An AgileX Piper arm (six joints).
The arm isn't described. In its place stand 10 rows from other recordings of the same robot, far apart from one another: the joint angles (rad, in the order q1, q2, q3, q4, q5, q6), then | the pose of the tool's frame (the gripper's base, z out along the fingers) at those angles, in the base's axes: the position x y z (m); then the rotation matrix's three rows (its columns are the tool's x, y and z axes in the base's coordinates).
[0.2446, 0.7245, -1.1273, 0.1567, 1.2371, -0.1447] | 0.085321, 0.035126, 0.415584; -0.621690, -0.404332, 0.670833; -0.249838, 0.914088, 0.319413; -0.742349, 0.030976, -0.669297
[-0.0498, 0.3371, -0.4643, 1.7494, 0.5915, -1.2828] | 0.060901, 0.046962, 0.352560; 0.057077, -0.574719, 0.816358; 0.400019, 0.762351, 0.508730; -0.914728, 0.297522, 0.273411
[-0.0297, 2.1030, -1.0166, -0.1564, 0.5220, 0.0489] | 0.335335, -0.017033, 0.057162; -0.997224, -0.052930, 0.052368; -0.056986, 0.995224, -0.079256; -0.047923, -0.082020, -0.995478
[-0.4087, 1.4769, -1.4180, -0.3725, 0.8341, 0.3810] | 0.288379, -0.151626, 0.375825; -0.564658, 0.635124, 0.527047; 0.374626, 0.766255, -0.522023; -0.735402, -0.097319, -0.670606
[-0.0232, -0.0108, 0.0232, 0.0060, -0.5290, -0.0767] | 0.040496, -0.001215, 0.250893; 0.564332, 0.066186, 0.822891; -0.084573, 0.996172, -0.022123; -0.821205, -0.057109, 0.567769
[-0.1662, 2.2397, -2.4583, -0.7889, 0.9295, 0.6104] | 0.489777, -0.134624, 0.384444; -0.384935, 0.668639, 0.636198; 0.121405, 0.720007, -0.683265; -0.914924, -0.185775, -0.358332
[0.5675, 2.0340, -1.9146, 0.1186, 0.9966, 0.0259] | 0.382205, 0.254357, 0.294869; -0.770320, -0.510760, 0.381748; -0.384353, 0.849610, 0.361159; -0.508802, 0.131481, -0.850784
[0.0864, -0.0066, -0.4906, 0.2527, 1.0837, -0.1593] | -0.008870, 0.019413, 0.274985; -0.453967, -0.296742, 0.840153; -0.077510, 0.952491, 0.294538; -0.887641, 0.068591, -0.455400
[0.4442, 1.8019, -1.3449, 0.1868, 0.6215, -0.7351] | 0.351702, 0.178281, 0.243636; -0.362588, -0.815388, 0.451300; -0.778349, 0.531278, 0.334539; -0.512545, -0.229969, -0.827292
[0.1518, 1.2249, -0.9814, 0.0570, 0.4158, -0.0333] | 0.264817, 0.042629, 0.335244; -0.537787, -0.160200, 0.827721; -0.063203, 0.986679, 0.149901; -0.840709, 0.028300, -0.540748
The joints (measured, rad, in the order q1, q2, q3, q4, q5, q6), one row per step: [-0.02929 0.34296 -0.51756 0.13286 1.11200 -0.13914]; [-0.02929 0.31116 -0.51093 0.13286 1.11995 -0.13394]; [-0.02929 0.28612 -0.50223 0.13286 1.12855 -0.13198]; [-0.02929 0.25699 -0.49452 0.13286 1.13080 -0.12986]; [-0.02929 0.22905 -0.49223 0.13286 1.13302 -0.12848]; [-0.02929 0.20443 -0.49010 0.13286 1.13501 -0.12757]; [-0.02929 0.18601 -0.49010 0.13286 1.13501 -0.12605]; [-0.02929 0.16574 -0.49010 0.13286 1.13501 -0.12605]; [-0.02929 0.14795 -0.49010 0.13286 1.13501 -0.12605]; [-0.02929 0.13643 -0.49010 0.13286 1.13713 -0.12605]
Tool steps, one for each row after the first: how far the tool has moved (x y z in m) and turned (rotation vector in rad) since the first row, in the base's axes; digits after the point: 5 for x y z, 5 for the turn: [-0.00514 0.00019 -0.00114 0.00268 -0.01676 -0.00282]; [-0.00917 0.00036 -0.00333 0.00345 -0.02436 -0.00316]; [-0.01331 0.00049 -0.00479 0.00427 -0.04333 -0.00438]; [-0.01741 0.00062 -0.00482 0.00449 -0.06663 -0.00503]; [-0.02100 0.00074 -0.00498 0.00448 -0.08705 -0.00537]; [-0.02367 0.00081 -0.00459 0.00506 -0.10531 -0.00638]; [-0.02662 0.00090 -0.00422 0.00453 -0.12557 -0.00630]; [-0.02921 0.00098 -0.00394 0.00407 -0.14336 -0.00623]; [-0.03101 0.00104 -0.00394 0.00372 -0.15277 -0.00593]
